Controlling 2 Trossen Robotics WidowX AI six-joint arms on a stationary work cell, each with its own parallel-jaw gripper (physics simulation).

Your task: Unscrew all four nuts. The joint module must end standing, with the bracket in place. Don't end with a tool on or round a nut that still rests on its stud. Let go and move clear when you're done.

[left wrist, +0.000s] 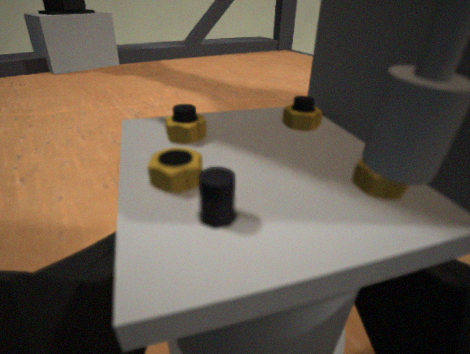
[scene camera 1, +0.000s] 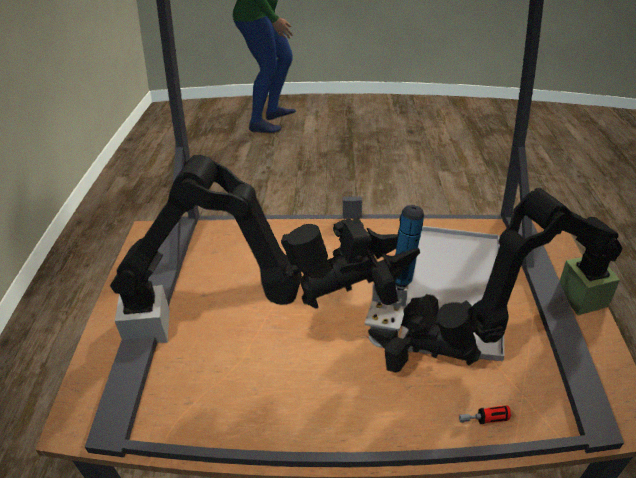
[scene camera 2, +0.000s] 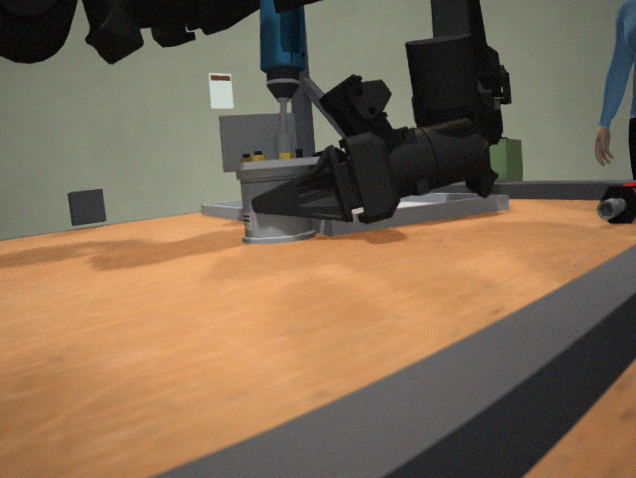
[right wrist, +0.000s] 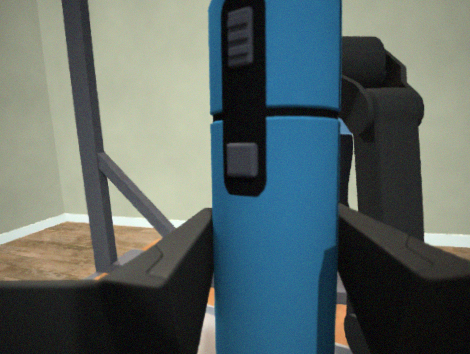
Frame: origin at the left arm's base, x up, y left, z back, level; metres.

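Seen in the pictures: left gripper, between the fingertips: (left wrist: 255, 218) (scene camera 1: 376, 322) (scene camera 2: 252, 205); right gripper, between the fingertips: (scene camera 1: 414, 243) (right wrist: 270, 216); left arm's base, origin of its link: (scene camera 1: 593, 270); right arm's base, origin of its link: (left wrist: 66, 13) (scene camera 1: 138, 302).
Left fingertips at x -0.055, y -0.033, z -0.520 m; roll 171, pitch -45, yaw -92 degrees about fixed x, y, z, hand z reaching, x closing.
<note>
Offsets run from my left fingertips to a thing's top centre. "spot": to the spot under its first point.
The joint module @(dz +0.014, dx +0.044, dy +0.014 m) (scene camera 2: 272, 226) (left wrist: 260, 327) stands upright on the table under the pale bracket plate (scene camera 1: 383, 322) (left wrist: 280, 235). My left gripper (scene camera 1: 388, 331) is shut on the module's body, one finger on each side. In the left wrist view, two brass nuts @(dz -0.010, dx +0.041, dy +0.021 m) (left wrist: 186, 129) @(dz +0.007, dx +0.041, dy -0.009 m) (left wrist: 302, 119) sit round their studs. A loose nut @(dz +0.007, dx +0.041, dy +0.037 m) (left wrist: 175, 172) lies on the plate beside a bare stud @(dz +0.021, dx +0.044, dy +0.039 m) (left wrist: 217, 197). The fourth nut (left wrist: 372, 181) (scene camera 2: 284, 155) is partly covered by the socket @(dz +0.041, dx +0.089, dy +0.007 m) (left wrist: 415, 125) (scene camera 2: 284, 141). My right gripper (scene camera 1: 405, 249) (right wrist: 270, 216) is shut on the blue power screwdriver @(dz +0.045, dx +0.279, dy +0.010 m) (scene camera 1: 409, 231) (scene camera 2: 281, 41) (right wrist: 280, 150), upright above the plate.
A shallow tray @(dz +0.219, dx -0.014, dy -0.086 m) (scene camera 1: 452, 264) (scene camera 2: 457, 208) lies behind and beside the module. A red-handled nut driver @(dz +0.133, dx -0.001, dy +0.274 m) (scene camera 1: 494, 414) (scene camera 2: 616, 205) lies at the front right of the table in scene camera 1. A dark upright panel @(spot: dz +0.014, dx +0.053, dy -0.019 m) (left wrist: 345, 65) stands beside the plate. Frame rails (scene camera 1: 354, 456) edge the table.
</note>
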